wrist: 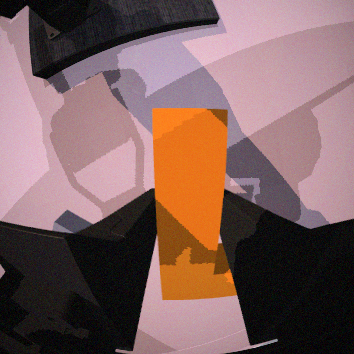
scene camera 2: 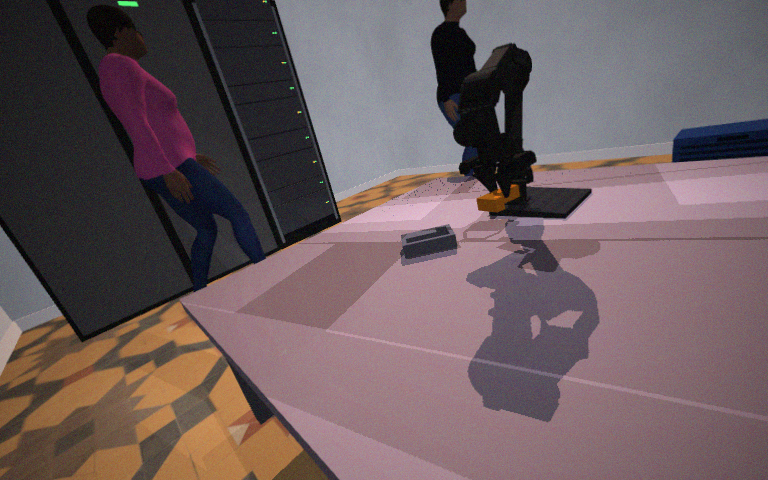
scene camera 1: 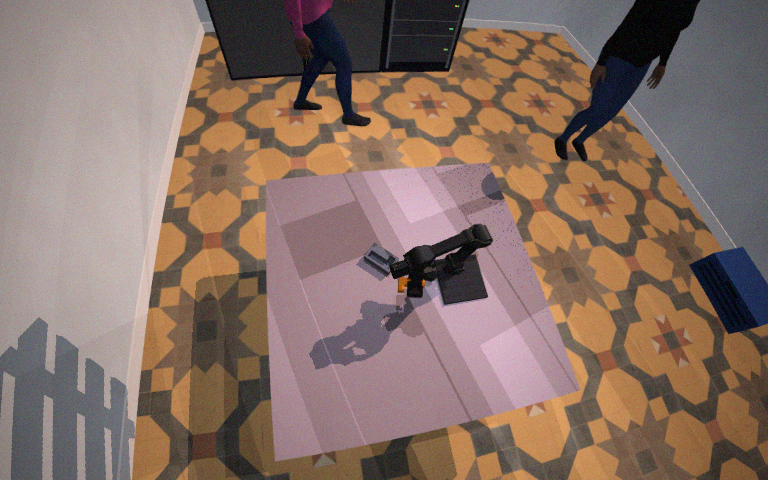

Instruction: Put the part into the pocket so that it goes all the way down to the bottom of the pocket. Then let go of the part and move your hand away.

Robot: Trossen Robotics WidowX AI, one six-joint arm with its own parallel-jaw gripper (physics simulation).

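Seen in the pictures: gripper, fingertip midpoint: [wrist: 186,195] [scene camera 1: 413,283]; arm's base, origin of the base link: [wrist: 67,8] [scene camera 2: 516,201] [scene camera 1: 450,269].
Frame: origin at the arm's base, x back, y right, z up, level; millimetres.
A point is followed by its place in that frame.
Note:
The orange part [scene camera 1: 402,284] {z 102, x -276, y -24 mm} [scene camera 2: 490,202] {z 94, x -294, y -27 mm} [wrist: 190,165] {z 102, x -204, y -38 mm} is blocky, with a long flat top face in the wrist view. My gripper [scene camera 1: 415,286] {z 84, x -223, y -30 mm} [scene camera 2: 500,193] {z 84, x -223, y -30 mm} [wrist: 186,195] {z 84, x -223, y -30 mm} is shut on it, one black finger on each long side. The part hangs a little above the table, roughly level. The grey block with the pocket [scene camera 1: 376,267] {z -20, x -326, y 129 mm} [scene camera 2: 430,247] {z -9, x -328, y 132 mm} lies on the table, apart from the part, to the left of it in both scene views. The pocket's slot shows from above as empty; its bottom is hard to make out. The part's underside is hidden.
The arm's black base plate [scene camera 1: 464,285] {z -6, x 29, y -95 mm} [scene camera 2: 560,199] {z -8, x 16, y -117 mm} [wrist: 125,32] {z -4, x -76, y -43 mm} lies close to the gripper on the pink table [scene camera 1: 339,407] {z -24, x -672, y -382 mm} [scene camera 2: 368,384] {z -24, x -753, y 17 mm}. The arm's shadow falls on the table. Two people, dark cabinets [scene camera 1: 305,50] [scene camera 2: 164,226] and a blue box [scene camera 1: 736,288] [scene camera 2: 719,141] are beyond the table.

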